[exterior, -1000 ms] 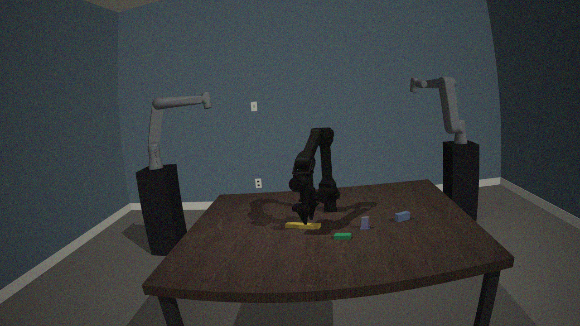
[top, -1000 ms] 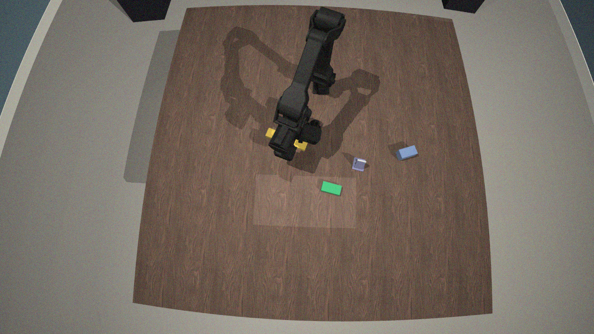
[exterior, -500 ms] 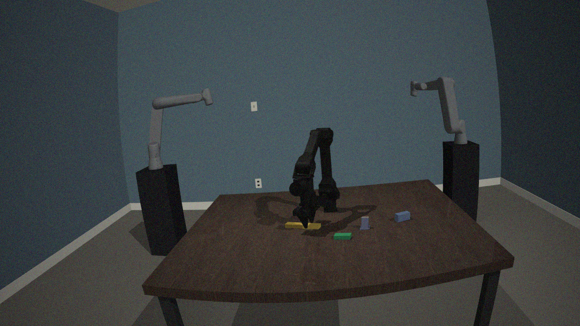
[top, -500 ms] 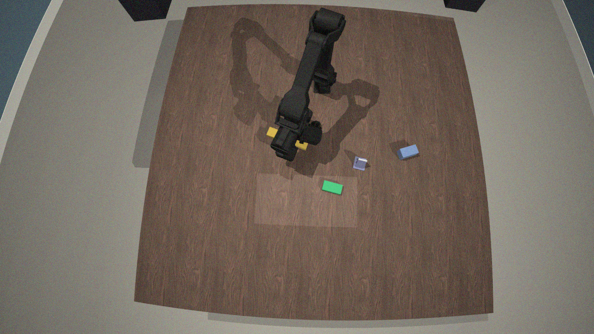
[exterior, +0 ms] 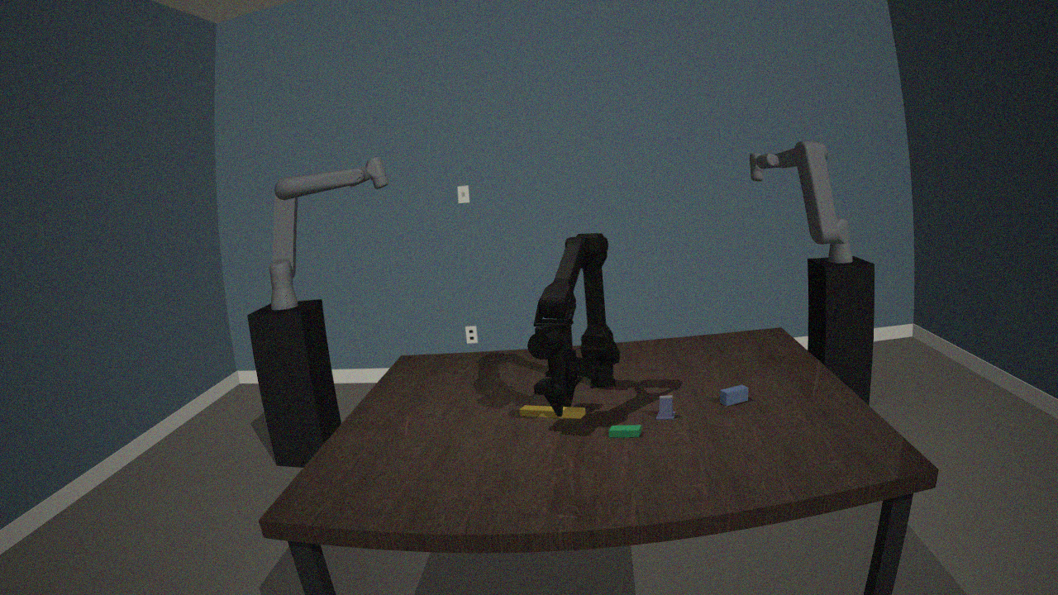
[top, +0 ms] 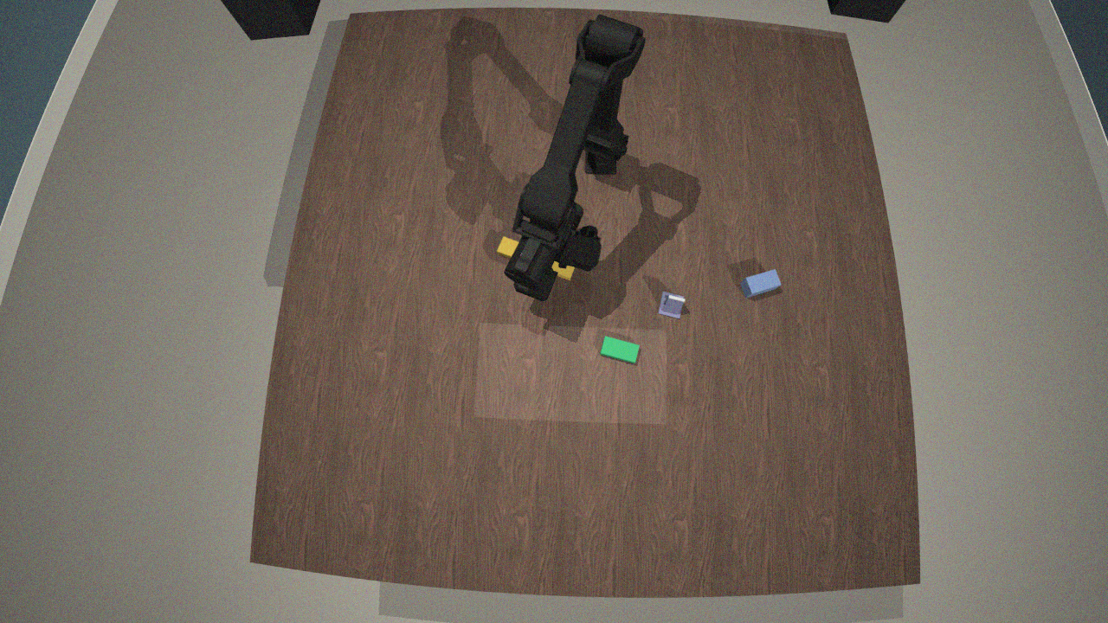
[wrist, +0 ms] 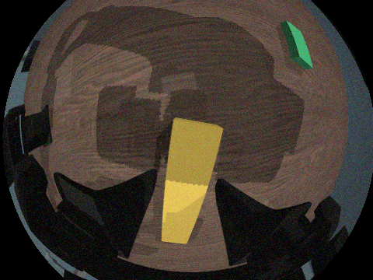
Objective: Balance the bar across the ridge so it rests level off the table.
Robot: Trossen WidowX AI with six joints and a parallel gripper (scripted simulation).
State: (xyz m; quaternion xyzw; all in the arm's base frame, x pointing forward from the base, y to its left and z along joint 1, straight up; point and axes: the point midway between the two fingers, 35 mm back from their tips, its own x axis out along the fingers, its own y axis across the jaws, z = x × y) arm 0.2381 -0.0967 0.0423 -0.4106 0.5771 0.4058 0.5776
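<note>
My gripper tip is now 160 mm short of the green block and 140 mm to the right of it. The rest, counted from my gripper tip: pale blue block (410 mm to the left, 30 mm ahead, 10 mm above); yellow bar (30 mm to the right, 10 mm behind).
</note>
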